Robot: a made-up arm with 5 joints.
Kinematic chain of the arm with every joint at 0, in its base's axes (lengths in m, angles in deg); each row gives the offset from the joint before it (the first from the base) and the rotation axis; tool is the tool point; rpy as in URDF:
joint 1: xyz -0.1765 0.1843 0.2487 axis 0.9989 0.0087 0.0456
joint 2: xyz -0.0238 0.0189 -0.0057 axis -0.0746 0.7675 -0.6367
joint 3: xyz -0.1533 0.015 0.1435 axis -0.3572 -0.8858 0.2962
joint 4: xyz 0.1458 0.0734 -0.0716 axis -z
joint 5: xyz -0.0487 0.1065 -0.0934 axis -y
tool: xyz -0.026 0.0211 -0.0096 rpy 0 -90 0
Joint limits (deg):
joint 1: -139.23..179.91
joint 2: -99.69..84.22
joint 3: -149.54..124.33
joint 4: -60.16..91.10
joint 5: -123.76..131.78
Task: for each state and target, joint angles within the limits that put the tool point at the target. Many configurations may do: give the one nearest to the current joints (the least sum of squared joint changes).
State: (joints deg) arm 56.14 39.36 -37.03 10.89 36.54
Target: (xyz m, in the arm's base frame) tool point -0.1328 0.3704 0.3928
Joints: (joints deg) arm 59.41 51.99 10.11 17.54 43.31
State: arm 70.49 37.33 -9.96 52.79 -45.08
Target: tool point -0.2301 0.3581 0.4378
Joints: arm 53.43 -1.86 -15.84 34.48 -49.29
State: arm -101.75 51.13 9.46 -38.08 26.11
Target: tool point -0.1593 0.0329 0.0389
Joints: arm -122.57 64.61 -10.59 -16.36 27.82
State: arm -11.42 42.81 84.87 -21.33 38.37
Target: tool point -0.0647 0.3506 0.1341
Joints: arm -36.94 29.15 81.17 6.37 38.30
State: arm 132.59 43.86 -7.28 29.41 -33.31
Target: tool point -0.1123 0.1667 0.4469
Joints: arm 136.86 45.60 -16.13 79.81 -44.68
